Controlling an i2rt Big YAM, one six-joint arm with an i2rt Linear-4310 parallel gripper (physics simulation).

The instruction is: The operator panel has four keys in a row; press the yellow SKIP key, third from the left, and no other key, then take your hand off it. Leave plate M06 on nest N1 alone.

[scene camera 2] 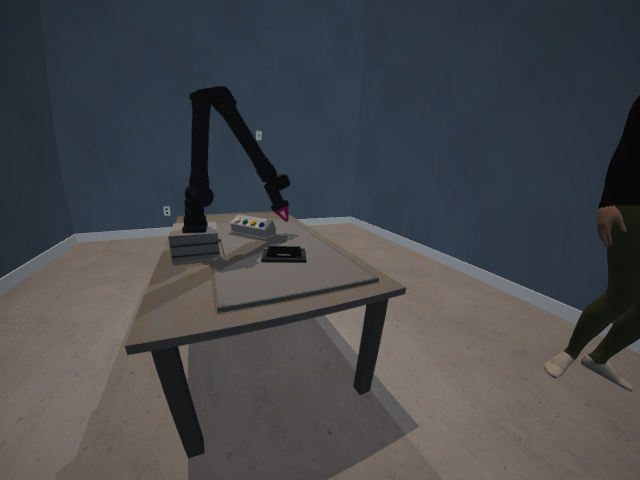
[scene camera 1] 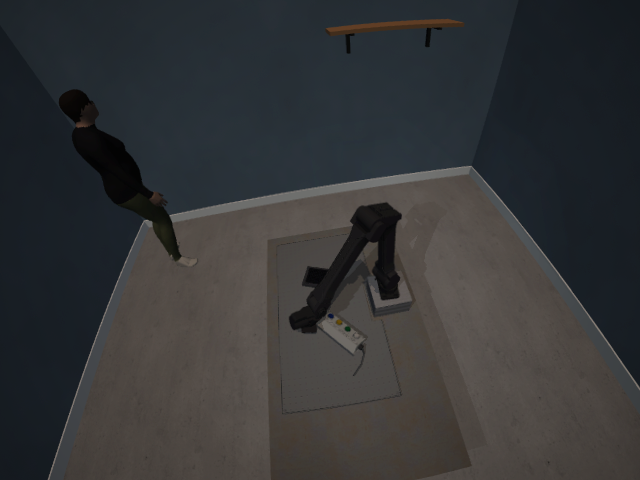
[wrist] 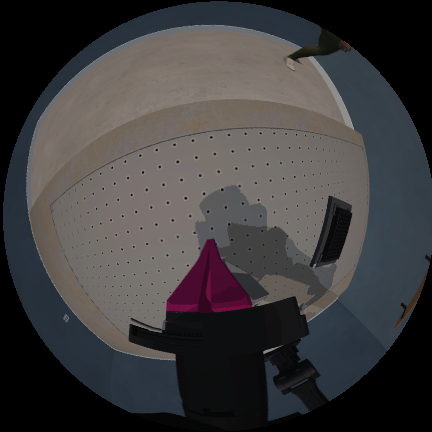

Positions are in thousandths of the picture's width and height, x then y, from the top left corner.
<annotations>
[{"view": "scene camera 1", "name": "white button box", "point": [549,711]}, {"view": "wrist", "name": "my gripper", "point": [490,561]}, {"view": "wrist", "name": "black keypad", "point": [788,513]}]
</annotations>
